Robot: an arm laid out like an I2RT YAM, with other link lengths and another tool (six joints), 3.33 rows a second.
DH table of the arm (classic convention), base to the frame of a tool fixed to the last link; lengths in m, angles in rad. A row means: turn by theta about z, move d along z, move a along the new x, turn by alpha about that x. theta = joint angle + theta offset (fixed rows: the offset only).
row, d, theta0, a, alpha
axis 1, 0.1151, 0, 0.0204, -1.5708
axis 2, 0, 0, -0.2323, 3.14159
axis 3, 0, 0.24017, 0.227, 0
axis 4, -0.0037, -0.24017, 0.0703, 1.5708
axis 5, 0.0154, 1.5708, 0, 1.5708
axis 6, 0.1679, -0.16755, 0.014, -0.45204
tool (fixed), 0.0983, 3.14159, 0, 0
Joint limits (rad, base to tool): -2.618..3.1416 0..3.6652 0..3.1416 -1.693..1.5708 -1.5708..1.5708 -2.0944..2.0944
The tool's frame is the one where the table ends.
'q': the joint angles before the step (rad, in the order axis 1, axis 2, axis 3, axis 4, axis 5, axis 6). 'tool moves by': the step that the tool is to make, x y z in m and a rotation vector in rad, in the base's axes. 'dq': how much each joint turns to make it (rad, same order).
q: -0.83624, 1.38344, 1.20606, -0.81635, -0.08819, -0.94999
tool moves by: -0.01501, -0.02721, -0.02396, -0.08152, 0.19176, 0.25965
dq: -0.07971, 0.10916, 0.01466, -0.00150, 0.00145, -0.39508
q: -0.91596, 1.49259, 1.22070, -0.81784, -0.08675, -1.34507
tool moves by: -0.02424, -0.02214, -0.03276, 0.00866, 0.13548, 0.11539
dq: -0.08682, 0.13016, 0.02684, -0.00047, 0.01243, -0.22857
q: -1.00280, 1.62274, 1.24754, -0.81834, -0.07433, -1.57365
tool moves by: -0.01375, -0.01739, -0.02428, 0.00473, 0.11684, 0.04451
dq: -0.01096, 0.12723, 0.05619, 0.00141, 0.07213, -0.08461
